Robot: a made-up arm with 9 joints. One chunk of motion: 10 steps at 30 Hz.
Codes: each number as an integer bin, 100 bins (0 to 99) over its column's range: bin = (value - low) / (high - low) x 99, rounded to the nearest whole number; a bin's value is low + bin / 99 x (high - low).
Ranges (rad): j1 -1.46..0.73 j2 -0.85..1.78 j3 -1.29..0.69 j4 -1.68..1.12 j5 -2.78..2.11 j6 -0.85..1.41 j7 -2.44..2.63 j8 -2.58..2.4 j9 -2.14..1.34
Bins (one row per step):
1: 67 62 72 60 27 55 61 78 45
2: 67 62 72 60 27 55 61 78 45
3: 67 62 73 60 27 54 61 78 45
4: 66 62 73 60 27 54 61 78 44
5: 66 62 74 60 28 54 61 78 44
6: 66 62 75 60 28 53 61 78 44
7: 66 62 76 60 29 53 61 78 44
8: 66 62 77 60 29 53 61 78 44
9: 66 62 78 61 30 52 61 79 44
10: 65 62 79 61 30 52 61 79 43
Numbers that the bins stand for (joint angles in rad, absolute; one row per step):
1: 0.0221 0.7971 0.1500 0.0170 -1.4464 0.4056 0.6839 1.3436 -0.5582
2: 0.0221 0.7971 0.1500 0.0170 -1.4464 0.4056 0.6839 1.3436 -0.5582
3: 0.0221 0.7971 0.1700 0.0170 -1.4464 0.3827 0.6839 1.3436 -0.5582
4: 0.0000 0.7971 0.1700 0.0170 -1.4464 0.3827 0.6839 1.3436 -0.5933
5: 0.0000 0.7971 0.1900 0.0170 -1.3970 0.3827 0.6839 1.3436 -0.5933
6: 0.0000 0.7971 0.2100 0.0170 -1.3970 0.3599 0.6839 1.3436 -0.5933
7: 0.0000 0.7971 0.2300 0.0170 -1.3476 0.3599 0.6839 1.3436 -0.5933
8: 0.0000 0.7971 0.2500 0.0170 -1.3476 0.3599 0.6839 1.3436 -0.5933
9: 0.0000 0.7971 0.2700 0.0453 -1.2982 0.3371 0.6839 1.3939 -0.5933
10: -0.0221 0.7971 0.2900 0.0453 -1.2982 0.3371 0.6839 1.3939 -0.6285

